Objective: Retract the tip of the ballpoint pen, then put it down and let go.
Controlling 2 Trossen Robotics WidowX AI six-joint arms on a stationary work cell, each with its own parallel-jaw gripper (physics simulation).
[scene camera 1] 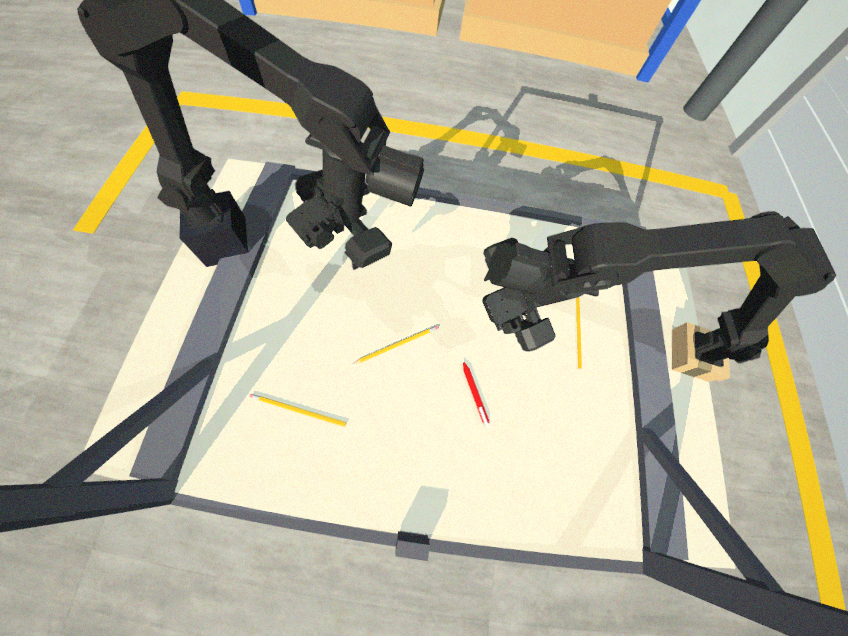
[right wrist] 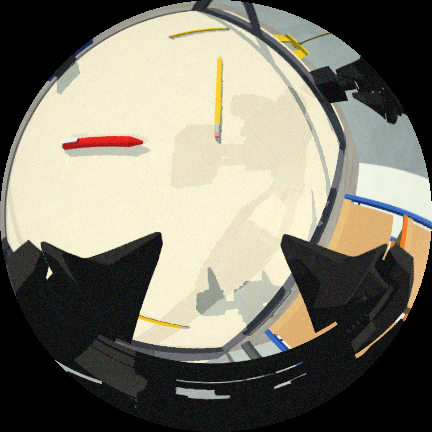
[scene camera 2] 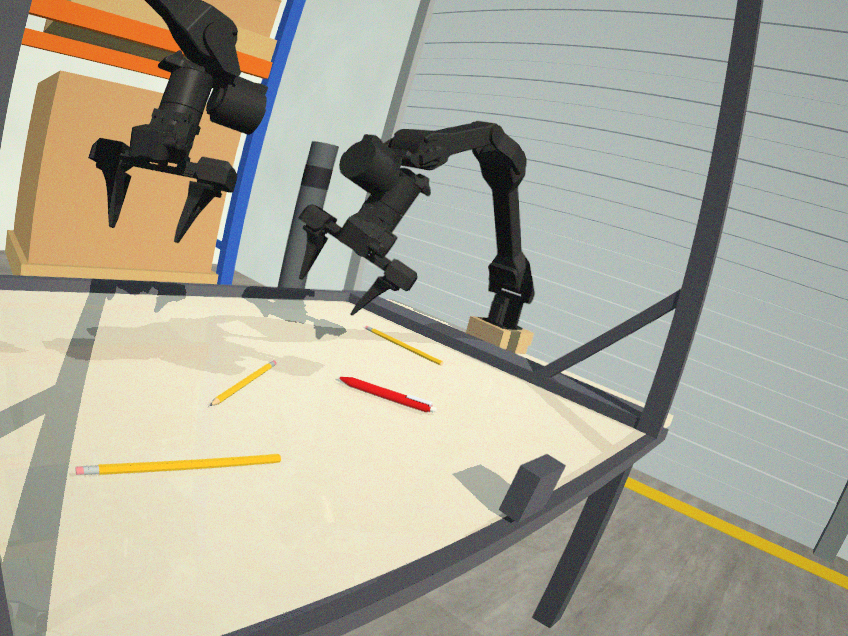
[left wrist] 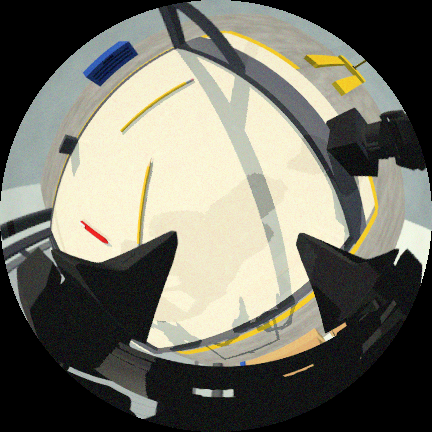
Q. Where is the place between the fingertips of the left gripper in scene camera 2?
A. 143, 234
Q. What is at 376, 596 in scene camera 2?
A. A dark metal frame.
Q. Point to a red ballpoint pen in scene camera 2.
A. At 412, 401
